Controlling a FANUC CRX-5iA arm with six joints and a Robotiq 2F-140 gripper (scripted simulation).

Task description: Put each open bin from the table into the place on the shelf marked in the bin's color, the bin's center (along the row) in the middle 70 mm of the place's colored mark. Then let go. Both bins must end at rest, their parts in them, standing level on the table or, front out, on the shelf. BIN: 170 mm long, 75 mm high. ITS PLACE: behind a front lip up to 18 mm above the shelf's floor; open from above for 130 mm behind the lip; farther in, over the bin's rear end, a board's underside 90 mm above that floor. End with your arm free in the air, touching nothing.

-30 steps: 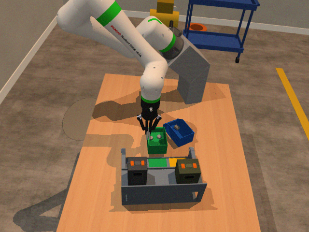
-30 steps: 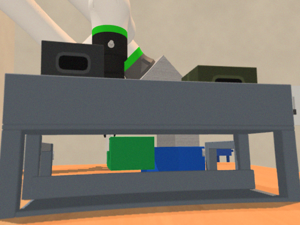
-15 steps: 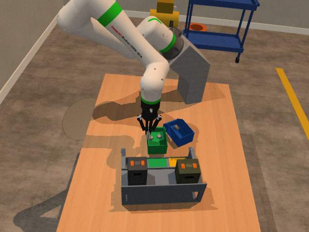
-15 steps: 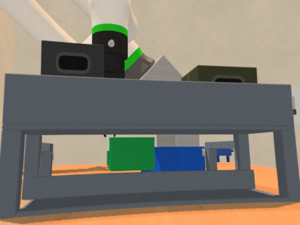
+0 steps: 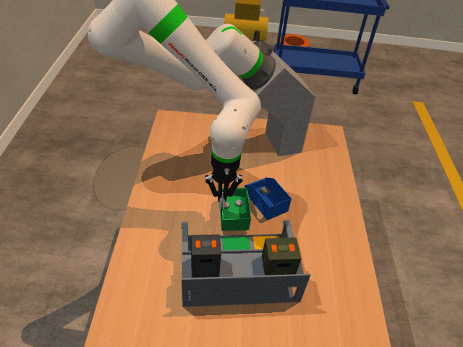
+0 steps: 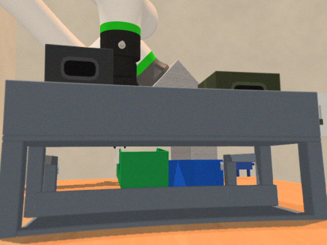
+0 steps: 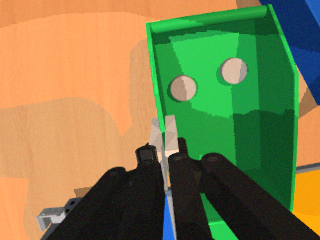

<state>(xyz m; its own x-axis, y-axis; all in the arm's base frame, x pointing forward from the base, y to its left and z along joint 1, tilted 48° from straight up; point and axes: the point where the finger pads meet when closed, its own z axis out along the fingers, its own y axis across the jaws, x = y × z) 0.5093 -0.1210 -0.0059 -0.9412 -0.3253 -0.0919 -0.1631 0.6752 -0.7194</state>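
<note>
The green bin is 50 mm to the left of my hand, 40 mm below it and 20 mm behind it. From my hand the other things lie so: black box 280 mm ahead, 60 mm above, 20 mm to the right; olive box 250 mm ahead, 210 mm to the left, 50 mm above; blue bin 170 mm to the left, 120 mm behind, 70 mm below.
</note>
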